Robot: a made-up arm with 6 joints.
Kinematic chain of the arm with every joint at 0, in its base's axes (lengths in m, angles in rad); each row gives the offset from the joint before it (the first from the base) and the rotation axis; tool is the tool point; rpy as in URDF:
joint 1: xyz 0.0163 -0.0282 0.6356 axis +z
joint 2: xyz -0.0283 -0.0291 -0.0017 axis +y
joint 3: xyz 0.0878 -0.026 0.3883 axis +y
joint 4: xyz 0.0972 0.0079 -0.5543 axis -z
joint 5: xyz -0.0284 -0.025 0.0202 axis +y
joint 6: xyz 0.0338 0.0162 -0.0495 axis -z
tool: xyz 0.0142 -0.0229 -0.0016 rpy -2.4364 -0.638 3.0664
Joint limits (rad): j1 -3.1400..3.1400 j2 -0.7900..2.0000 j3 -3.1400..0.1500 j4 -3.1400..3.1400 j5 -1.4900..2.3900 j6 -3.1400..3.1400
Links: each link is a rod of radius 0.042 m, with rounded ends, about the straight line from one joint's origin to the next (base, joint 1, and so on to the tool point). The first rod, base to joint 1, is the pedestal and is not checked.
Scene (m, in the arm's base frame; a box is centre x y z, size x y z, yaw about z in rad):
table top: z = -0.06
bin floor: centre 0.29 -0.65 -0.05 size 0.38 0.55 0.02 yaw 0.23
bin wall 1: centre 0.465 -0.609 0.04 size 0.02 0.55 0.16 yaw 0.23
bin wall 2: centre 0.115 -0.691 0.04 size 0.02 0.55 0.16 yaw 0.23
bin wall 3: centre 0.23 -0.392 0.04 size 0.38 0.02 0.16 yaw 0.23
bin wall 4: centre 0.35 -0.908 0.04 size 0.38 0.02 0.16 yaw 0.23
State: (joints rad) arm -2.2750 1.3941 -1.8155 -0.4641 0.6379 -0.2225
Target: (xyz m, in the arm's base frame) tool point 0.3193 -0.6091 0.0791
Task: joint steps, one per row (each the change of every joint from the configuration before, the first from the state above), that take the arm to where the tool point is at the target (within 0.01 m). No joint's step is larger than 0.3 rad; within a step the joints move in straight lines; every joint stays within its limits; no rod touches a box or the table.
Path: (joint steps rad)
1: 0.2537 -0.0906 0.0143 0.0338 0.0438 0.1081
2: 0.2536 -0.0906 0.0142 0.0338 0.0439 0.1081
3: 0.2537 -0.0907 0.0143 0.0339 0.0438 0.1080
4: 0.2536 -0.0906 0.0142 0.0338 0.0439 0.1081
5: 0.1440 0.1693 0.0372 -0.0646 -0.1150 -0.2379
6: 0.1439 0.1692 0.0373 -0.0646 -0.1150 -0.2379

